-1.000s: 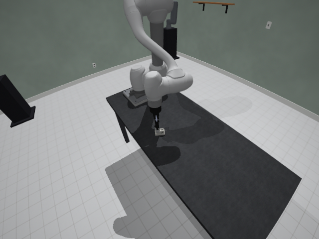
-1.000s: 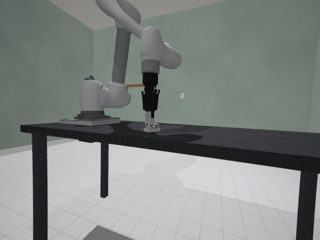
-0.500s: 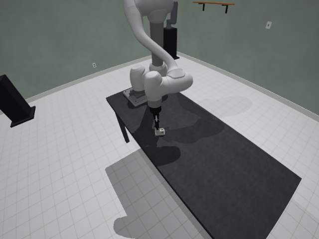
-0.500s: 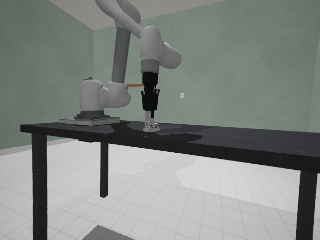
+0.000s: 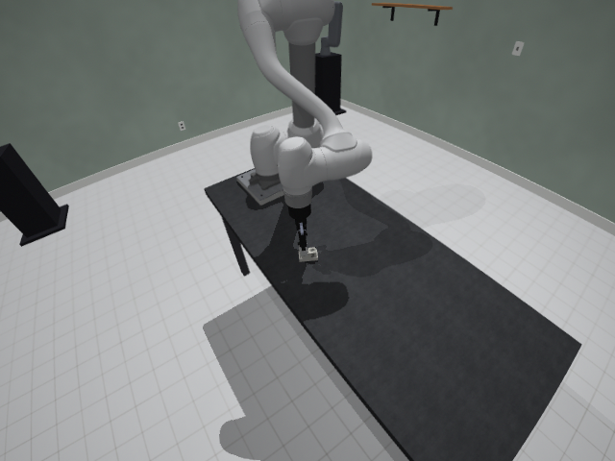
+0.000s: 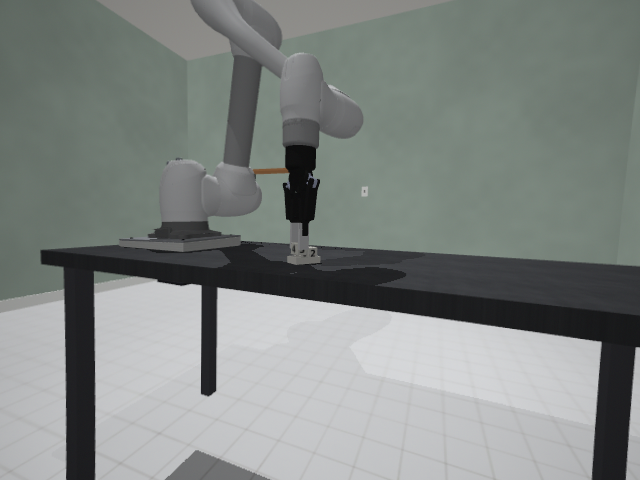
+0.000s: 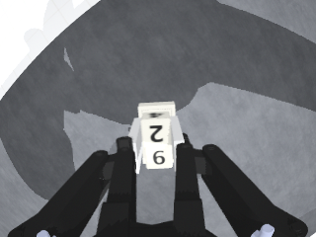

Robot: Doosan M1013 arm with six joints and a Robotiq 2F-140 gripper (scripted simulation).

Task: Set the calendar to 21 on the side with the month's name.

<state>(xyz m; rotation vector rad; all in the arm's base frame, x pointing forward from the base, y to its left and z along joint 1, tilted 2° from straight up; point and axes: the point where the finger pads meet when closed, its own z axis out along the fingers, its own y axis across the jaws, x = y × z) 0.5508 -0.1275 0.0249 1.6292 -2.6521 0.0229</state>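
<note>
Now: hand 4 cm above the cube, 3 cm to the right of it and 1 cm short of it. Also, from my hand: white tray (6 cm below, 2 cm to the left, 1 cm ahead).
</note>
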